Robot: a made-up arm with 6 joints.
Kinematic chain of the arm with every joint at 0, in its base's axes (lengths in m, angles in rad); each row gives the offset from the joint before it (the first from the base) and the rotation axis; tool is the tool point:
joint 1: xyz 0 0 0.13 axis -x
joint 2: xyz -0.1 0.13 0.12 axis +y
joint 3: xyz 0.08 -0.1 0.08 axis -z
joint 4: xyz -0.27 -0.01 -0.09 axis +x
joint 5: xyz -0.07 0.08 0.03 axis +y
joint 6: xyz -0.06 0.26 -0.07 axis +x
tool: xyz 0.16 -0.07 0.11
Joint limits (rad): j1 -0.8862..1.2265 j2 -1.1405..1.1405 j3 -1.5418..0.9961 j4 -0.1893..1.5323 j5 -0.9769..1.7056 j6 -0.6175..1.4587
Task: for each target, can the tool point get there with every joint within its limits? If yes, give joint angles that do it. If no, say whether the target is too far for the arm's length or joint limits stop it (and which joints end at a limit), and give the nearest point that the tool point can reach.
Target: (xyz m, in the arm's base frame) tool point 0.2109 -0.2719 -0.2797
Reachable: no: joint limits stop it (at a limit: joint 1, joint 2, joint 4, joint 5) | nearest point 0.2483 -0.2288 -0.0718 | short by 0.216 m
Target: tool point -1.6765 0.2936 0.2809
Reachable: no: too far | nearest point -0.5502 0.1629 0.2137 | short by 1.136 m
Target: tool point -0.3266 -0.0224 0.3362
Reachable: yes | joints -0.0335 -0.5492 -0.4459 1.0847 -0.5584 0.9006
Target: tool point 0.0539 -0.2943 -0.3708
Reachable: no: joint limits stop it (at a limit: joint 1, joint 2, joint 3, joint 4, joint 6) | nearest point -0.0460 -0.2370 -0.2352 | short by 0.178 m
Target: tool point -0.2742 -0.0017 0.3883
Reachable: yes | joints 0.6697 -0.5276 -1.2832 0.8245 -0.1091 0.6742
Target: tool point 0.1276 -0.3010 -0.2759
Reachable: no: joint limits stop it (at a limit: joint 2, joint 3, joint 4, joint 6) | nearest point -0.0132 -0.2396 -0.1931 | short by 0.174 m
